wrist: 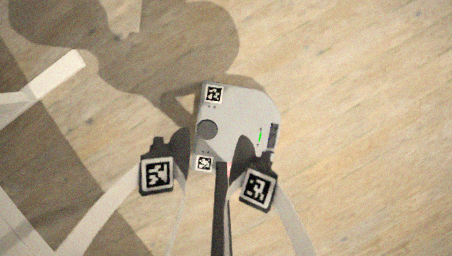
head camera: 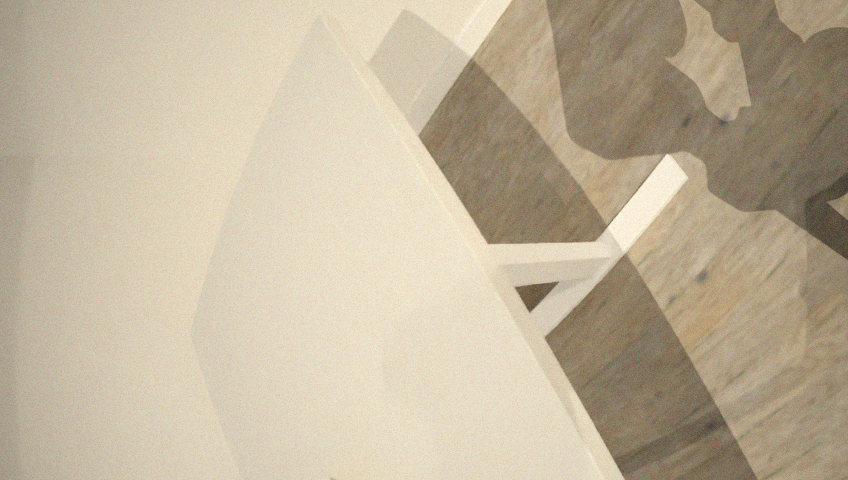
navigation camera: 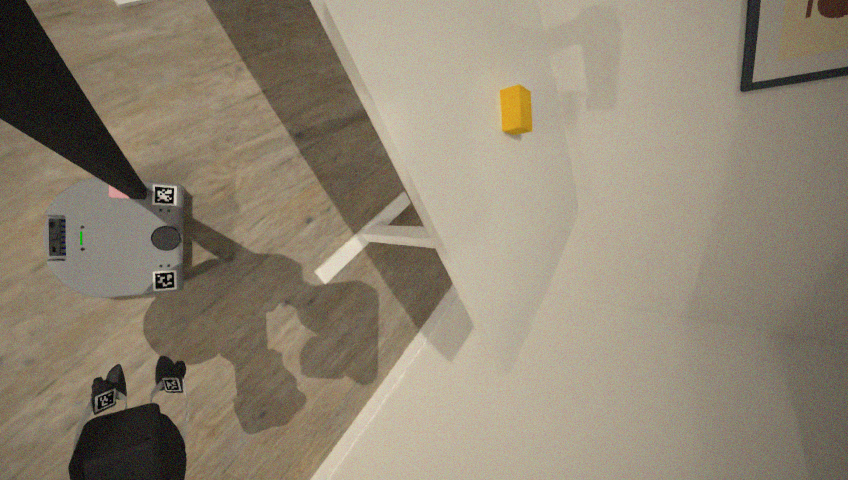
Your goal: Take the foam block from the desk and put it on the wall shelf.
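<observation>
The foam block point(navigation camera: 515, 110), a yellow box shape, stands on the white desk point(head camera: 357, 267) point(navigation camera: 493, 226) in the upper right part of the navigation view. My gripper point(navigation camera: 141, 375) point(wrist: 212, 149) is open, with nothing between its fingers. In the navigation view it is at the lower left, over the floor and beside my base, well apart from the desk and the block. In the wrist view it points down at the base and floor. The wall shelf does not show in these views.
My base point(navigation camera: 113, 237) point(wrist: 245, 107) stands on the wood floor, with the dark mast point(navigation camera: 65, 107) point(wrist: 219, 210) rising from it. A white desk foot point(head camera: 645, 205) point(navigation camera: 342, 258) point(wrist: 60, 75) sticks out from under the desk. A framed picture point(navigation camera: 748, 53) hangs on the wall.
</observation>
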